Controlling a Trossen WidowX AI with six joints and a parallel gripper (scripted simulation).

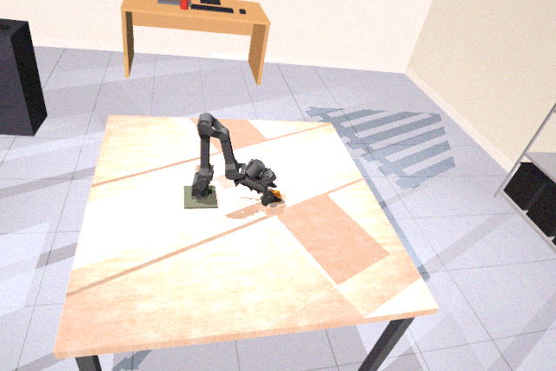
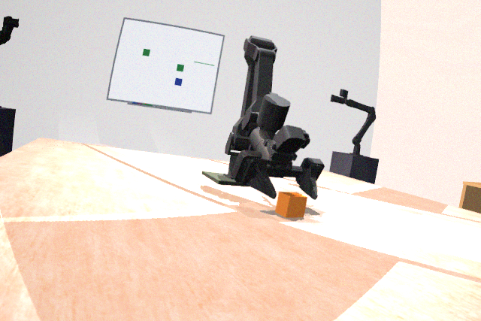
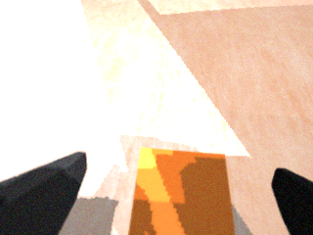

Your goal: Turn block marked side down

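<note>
Now: gripper tip 20 mm past the block and 20 mm above it.
</note>
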